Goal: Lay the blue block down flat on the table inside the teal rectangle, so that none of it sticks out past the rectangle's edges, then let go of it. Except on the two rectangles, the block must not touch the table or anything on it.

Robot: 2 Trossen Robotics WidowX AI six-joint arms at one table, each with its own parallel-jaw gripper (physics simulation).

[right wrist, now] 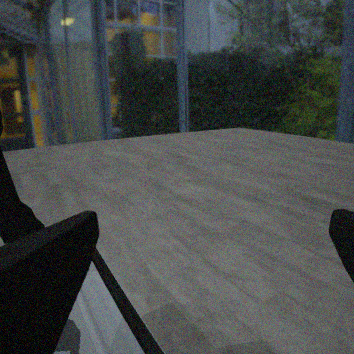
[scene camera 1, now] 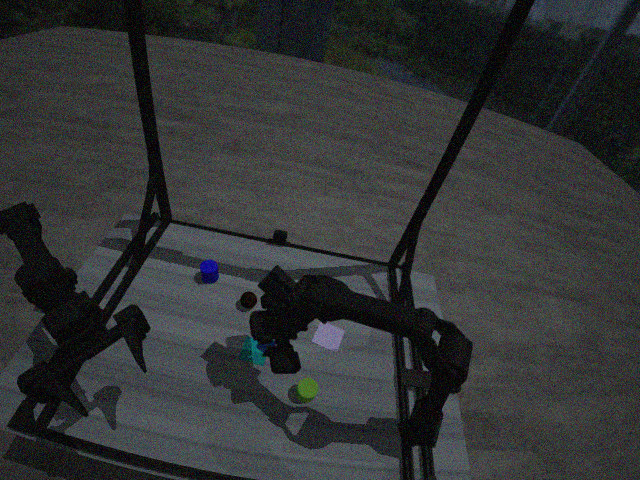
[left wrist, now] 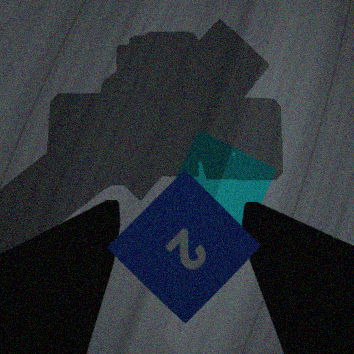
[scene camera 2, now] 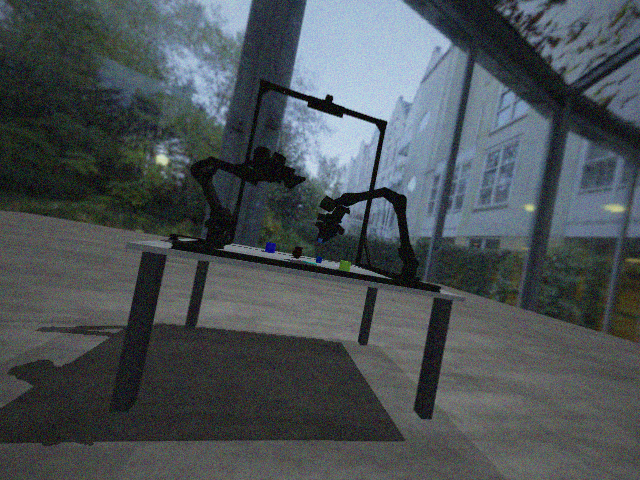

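The blue block is between the fingertips of my left gripper, which is shut on it. In the left wrist view it appears as a diamond marked 2, its side corners at the fingers. It hangs clear above the table. The teal rectangle lies below, partly in shadow; the block hides part of it in the left wrist view, where it shows past the upper right side. My right gripper is open and empty, away from the block.
A lavender rectangle lies right of the teal one. A lime cylinder, a dark brown ball and a blue cylinder stand around. A small blue object stands near the teal rectangle in scene camera 2.
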